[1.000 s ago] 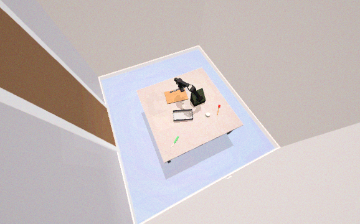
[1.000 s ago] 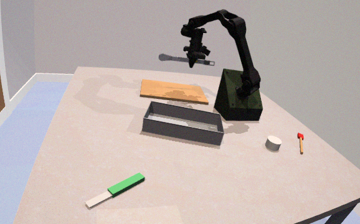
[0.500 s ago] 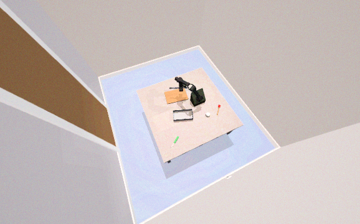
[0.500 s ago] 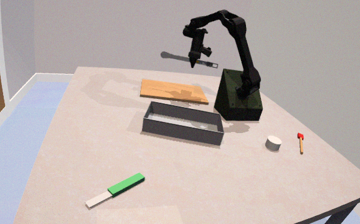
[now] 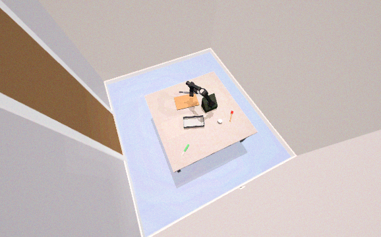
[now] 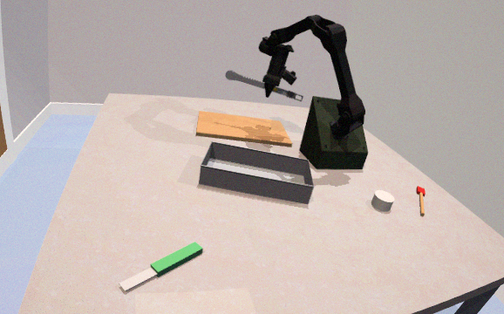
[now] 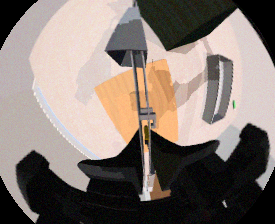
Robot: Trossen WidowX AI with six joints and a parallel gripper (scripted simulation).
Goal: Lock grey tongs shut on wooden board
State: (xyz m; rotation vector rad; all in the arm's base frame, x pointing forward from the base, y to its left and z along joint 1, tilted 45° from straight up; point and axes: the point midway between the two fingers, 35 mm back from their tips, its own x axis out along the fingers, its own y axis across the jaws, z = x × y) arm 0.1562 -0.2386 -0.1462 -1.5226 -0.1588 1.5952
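Now: the wooden board 140 mm below my gripper tip, 80 mm ahead of it and 10 mm to the right of it. Round my gripper tip: red-headed tool: 560 mm to the left, 390 mm behind, 140 mm below; then grey roasting tin: 370 mm to the left, 170 mm ahead, 110 mm below; then white puck: 560 mm to the left, 180 mm behind, 130 mm below.
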